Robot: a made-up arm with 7 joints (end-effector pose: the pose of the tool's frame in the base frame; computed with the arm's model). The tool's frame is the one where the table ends. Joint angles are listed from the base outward.
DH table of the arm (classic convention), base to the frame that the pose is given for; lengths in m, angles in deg. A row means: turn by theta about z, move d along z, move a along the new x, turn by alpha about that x. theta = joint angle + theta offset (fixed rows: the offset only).
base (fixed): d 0, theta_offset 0, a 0, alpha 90
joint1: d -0.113, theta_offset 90, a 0, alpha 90
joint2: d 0, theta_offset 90, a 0, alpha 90
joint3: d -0.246, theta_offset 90, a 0, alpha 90
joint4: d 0, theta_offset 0, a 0, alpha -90
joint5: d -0.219, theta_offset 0, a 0, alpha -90
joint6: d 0, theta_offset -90, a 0, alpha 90
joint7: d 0, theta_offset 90, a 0, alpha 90
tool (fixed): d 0, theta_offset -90, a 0, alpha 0
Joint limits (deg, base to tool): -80..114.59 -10..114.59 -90..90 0..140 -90..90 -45..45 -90..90
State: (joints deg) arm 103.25 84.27 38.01 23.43 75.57 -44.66 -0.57
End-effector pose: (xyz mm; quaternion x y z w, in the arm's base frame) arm -24.2 563.1 64.8 -0.0346 0.6128 -0.5727 0.5433
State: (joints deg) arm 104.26 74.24 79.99 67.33 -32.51 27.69 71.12
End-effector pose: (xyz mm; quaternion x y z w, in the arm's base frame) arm -107.3 485.0 9.0 0.2246 -0.9106 0.3186 0.1373
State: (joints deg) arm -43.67 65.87 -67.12 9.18 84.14 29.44 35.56
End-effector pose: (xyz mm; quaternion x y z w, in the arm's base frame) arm -140.9 521.6 -167.3 0.2274 0.4026 0.1856 0.8670
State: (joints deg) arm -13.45 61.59 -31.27 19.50 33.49 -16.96 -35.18
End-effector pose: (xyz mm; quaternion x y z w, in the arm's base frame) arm 2.9 492.9 -256.4 0.6467 -0.2028 -0.1106 0.7270
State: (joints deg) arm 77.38 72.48 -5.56 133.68 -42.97 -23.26 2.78
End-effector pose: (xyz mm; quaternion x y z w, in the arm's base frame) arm 76.6 198.7 144.4 -0.7034 0.4668 0.3814 0.3767
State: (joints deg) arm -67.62 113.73 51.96 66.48 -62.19 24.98 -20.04
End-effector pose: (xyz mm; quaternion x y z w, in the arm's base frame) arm 305.0 354.6 -8.2 -0.7878 0.1255 0.6028 0.0163
